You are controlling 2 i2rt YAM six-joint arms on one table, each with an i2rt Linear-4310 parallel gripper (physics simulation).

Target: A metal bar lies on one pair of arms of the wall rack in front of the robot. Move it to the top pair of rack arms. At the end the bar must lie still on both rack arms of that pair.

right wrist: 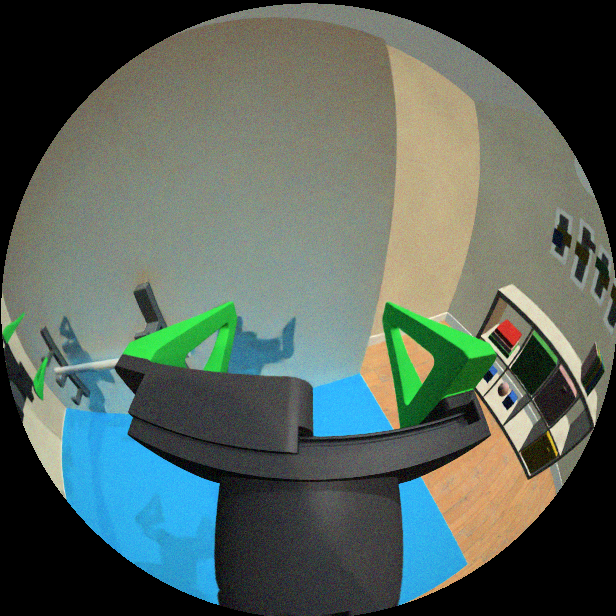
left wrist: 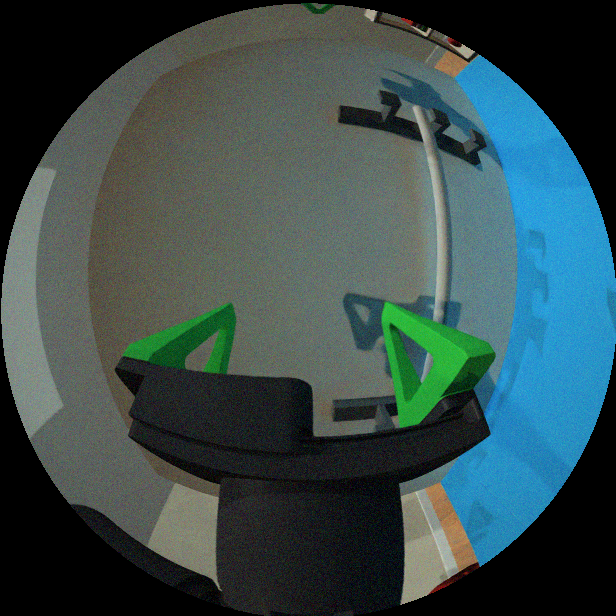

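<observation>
The pale metal bar (left wrist: 439,229) lies across the dark wall rack, from the far rack upright (left wrist: 413,129) toward the near rack upright (left wrist: 367,409). I cannot tell which pair of arms it rests on. My left gripper (left wrist: 310,350) is open and empty; the bar runs behind its right finger, closer to the wall and apart from it. In the right wrist view the bar (right wrist: 86,365) shows at the far left on a rack upright (right wrist: 63,356), with the second upright (right wrist: 149,307) beside it. My right gripper (right wrist: 310,350) is open and empty, well away from the bar.
The rack hangs on a grey wall above a blue mat (right wrist: 114,488). The left gripper's green fingertips (right wrist: 22,350) show at the left edge of the right wrist view. A white shelf unit (right wrist: 540,385) stands on the wooden floor at the right.
</observation>
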